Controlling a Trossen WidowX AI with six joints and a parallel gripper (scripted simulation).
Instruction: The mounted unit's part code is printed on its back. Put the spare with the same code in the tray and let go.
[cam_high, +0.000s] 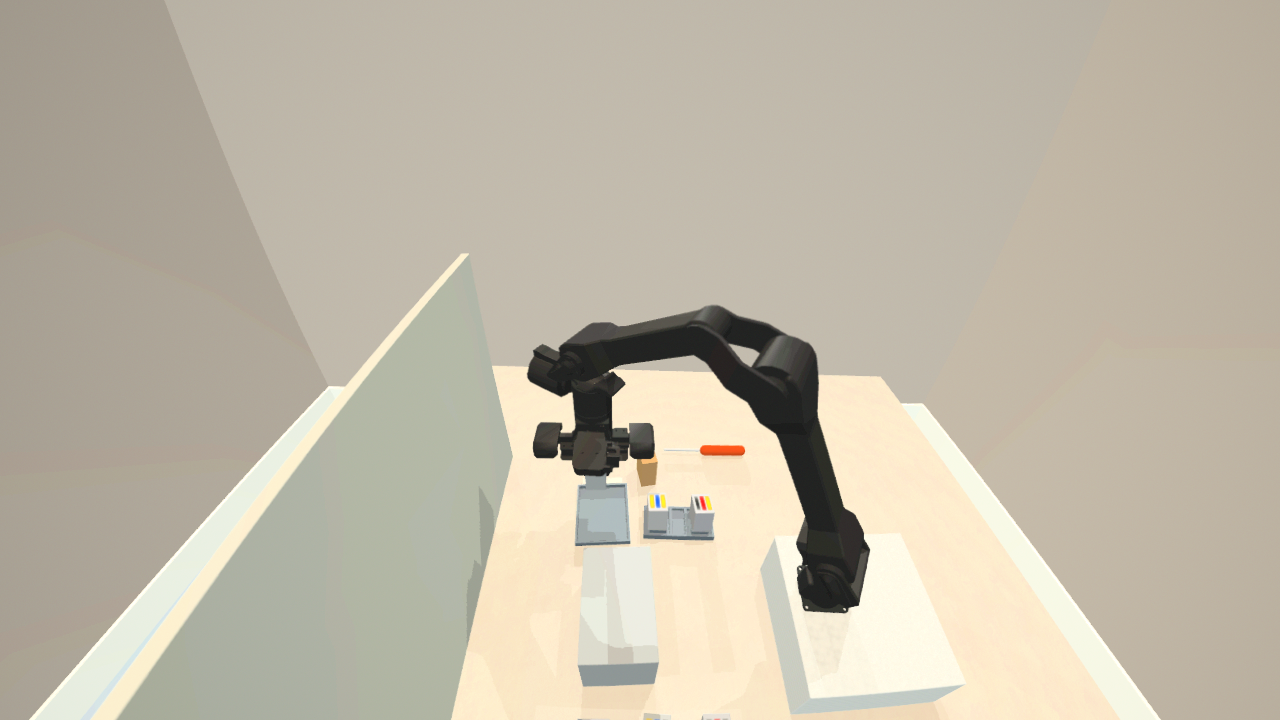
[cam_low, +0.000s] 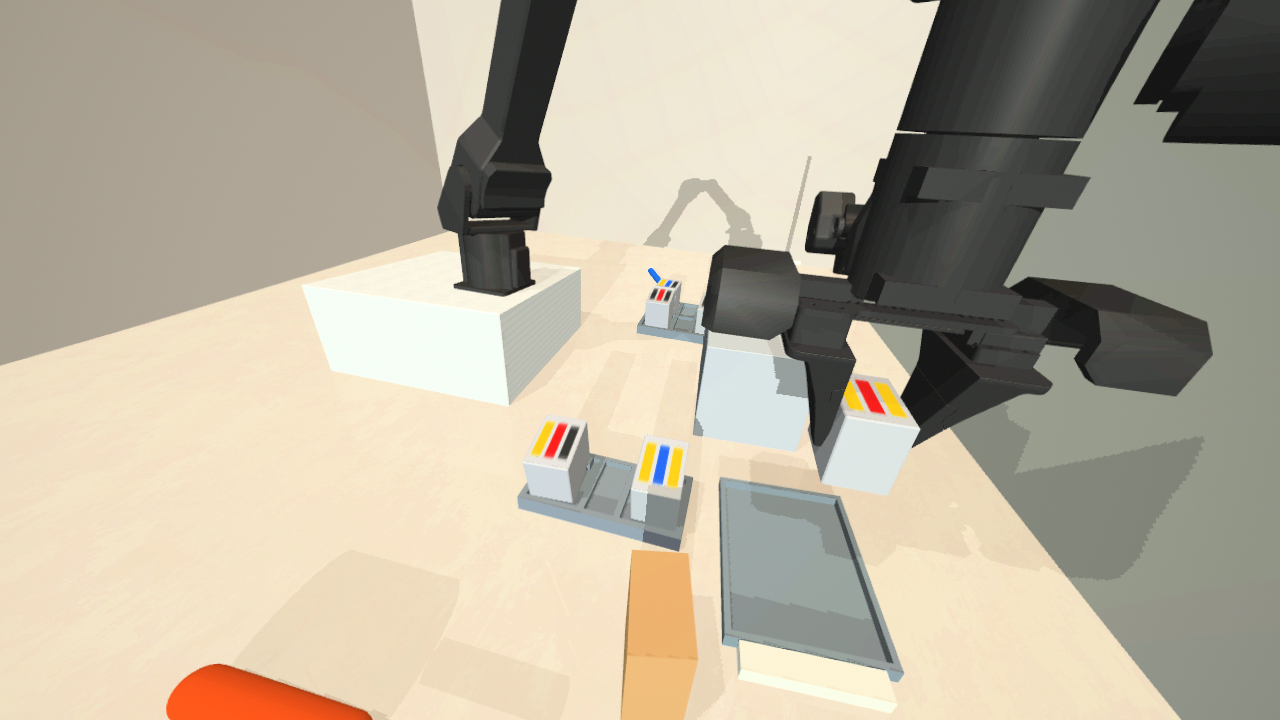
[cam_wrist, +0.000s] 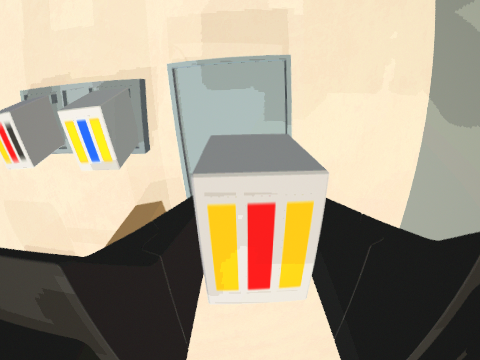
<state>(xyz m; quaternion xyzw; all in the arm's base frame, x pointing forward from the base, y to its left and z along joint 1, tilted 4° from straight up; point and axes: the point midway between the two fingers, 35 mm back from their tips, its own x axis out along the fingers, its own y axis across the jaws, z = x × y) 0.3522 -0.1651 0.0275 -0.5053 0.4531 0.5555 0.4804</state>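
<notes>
The grey tray lies 11 cm below my gripper tip and 1 cm behind it. Also, from my gripper tip: tan block: 10 cm to the right, 8 cm below, 8 cm behind; then grey rack: 15 cm behind, 10 cm below, 1 cm to the left; then spare: 19 cm behind, 7 cm below.
</notes>
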